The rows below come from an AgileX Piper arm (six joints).
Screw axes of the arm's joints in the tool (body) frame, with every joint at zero. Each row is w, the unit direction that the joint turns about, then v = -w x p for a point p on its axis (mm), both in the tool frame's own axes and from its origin. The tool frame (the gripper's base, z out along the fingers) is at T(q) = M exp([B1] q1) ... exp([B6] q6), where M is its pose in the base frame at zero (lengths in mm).
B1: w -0.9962 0 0.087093 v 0 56.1 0
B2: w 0 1 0 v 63.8 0 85
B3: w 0 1 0 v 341.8 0 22
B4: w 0 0 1 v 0 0 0
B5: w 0 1 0 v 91 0 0
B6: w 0 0 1 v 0 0 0
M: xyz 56.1 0 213.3 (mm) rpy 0 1.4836 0 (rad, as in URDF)
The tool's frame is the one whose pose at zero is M.
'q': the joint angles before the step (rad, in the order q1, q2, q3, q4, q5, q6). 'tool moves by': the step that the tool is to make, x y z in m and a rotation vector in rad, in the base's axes. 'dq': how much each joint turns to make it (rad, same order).
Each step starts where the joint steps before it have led.
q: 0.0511, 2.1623, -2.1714, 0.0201, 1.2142, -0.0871
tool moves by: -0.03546, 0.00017, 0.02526, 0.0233, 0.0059, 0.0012
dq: 0.0000, -0.1555, 0.1612, 0.0232, -0.0010, 0.0010
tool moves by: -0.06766, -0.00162, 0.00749, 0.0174, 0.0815, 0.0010
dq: 0.0000, -0.2487, 0.3300, 0.0215, -0.0009, 0.0001
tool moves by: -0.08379, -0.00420, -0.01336, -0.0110, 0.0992, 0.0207
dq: 0.0000, -0.2735, 0.3725, 0.0009, 0.0020, -0.0217
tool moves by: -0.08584, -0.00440, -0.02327, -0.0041, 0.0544, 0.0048
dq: 0.0000, -0.2852, 0.3430, -0.0001, -0.0030, -0.0051
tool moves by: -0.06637, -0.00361, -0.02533, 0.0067, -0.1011, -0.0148
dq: 0.0000, -0.2863, 0.2770, 0.0000, -0.0927, 0.0091
